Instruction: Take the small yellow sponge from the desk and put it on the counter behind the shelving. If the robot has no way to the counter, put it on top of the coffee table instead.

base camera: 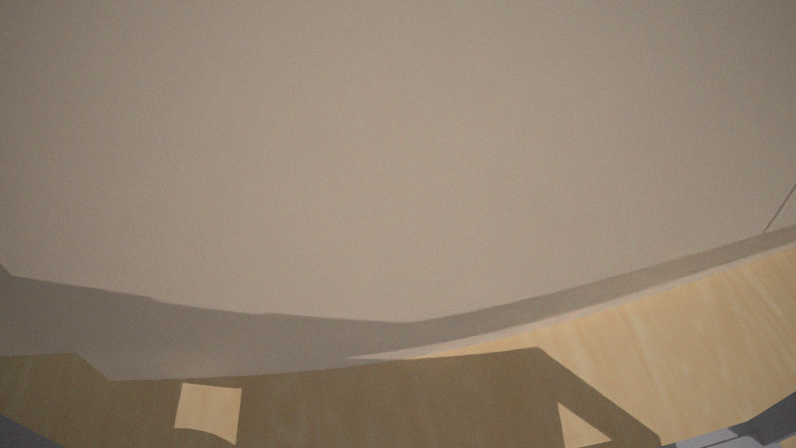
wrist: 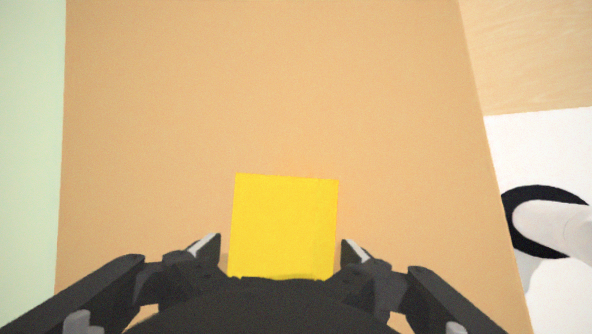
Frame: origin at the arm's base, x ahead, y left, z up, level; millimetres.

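Seen in the pictures: gripper, between the fingertips: (wrist: 281, 249); arm's base, origin of its link: (wrist: 541, 221).
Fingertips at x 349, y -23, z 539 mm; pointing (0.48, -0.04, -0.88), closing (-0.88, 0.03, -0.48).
Offsets run from my fingertips to a thing's middle. "spot": to the spot under its first point. Level surfaces: height alone.
The small yellow sponge @(dx -1, dy -2, dz -3 mm) (wrist: 284, 212) lies on a flat tan surface @(dz -25 mm) (wrist: 260, 90) in the wrist view, low in the middle. My gripper (wrist: 281, 249) is open, with one finger on each side of the sponge and a gap between each finger and the sponge. The sponge's near edge is partly hidden by the gripper's dark body. The frames do not show for certain which piece of furniture the tan surface belongs to. Sponge and gripper do not show in the base camera view. The shelving does not show in either view.
A plain beige upright face @(spot: dx -113, dy +18, dz -680 mm) (base camera: 401, 166) fills most of the base camera view, close ahead, above a wood floor @(dz -935 mm) (base camera: 696, 333) with shadows. In the wrist view, a pale green area (wrist: 30, 150) borders the tan surface at left; wood floor (wrist: 535, 55) and my white base (wrist: 540, 150) lie past its right edge.
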